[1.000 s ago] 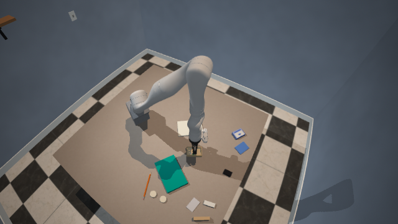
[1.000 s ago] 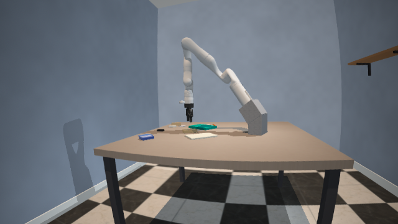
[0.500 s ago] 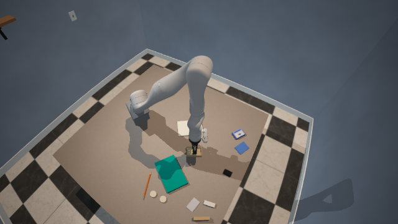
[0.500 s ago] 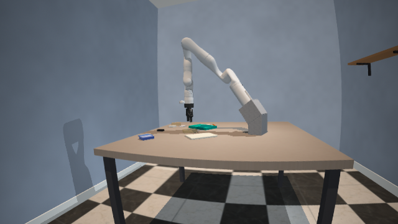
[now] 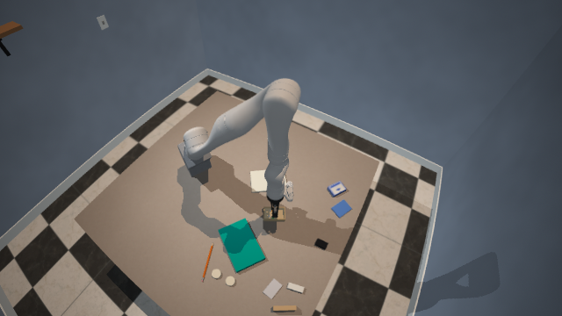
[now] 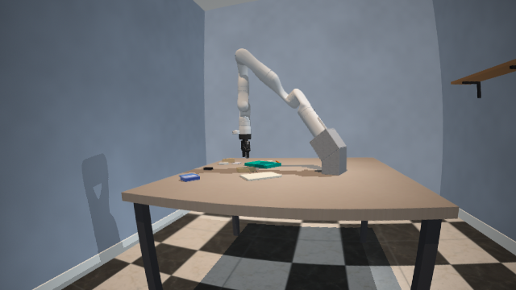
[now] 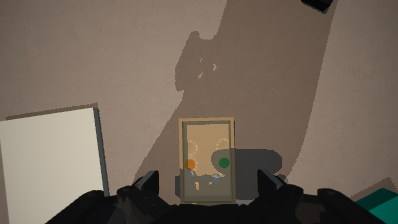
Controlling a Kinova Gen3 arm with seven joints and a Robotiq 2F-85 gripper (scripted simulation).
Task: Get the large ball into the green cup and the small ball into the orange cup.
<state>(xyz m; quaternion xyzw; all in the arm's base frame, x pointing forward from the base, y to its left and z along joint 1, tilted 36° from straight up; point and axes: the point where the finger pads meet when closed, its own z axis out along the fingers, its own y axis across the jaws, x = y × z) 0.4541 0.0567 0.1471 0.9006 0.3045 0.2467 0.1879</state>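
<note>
Now: the covered wooden puzzle 80 mm below my hand. From my hand the other things lie so: teal book 220 mm to the right, 80 mm below, 40 mm behind; then cream pad 160 mm to the left, 140 mm behind, 90 mm below; then black block 280 mm ahead, 80 mm below, 10 mm to the right.
</note>
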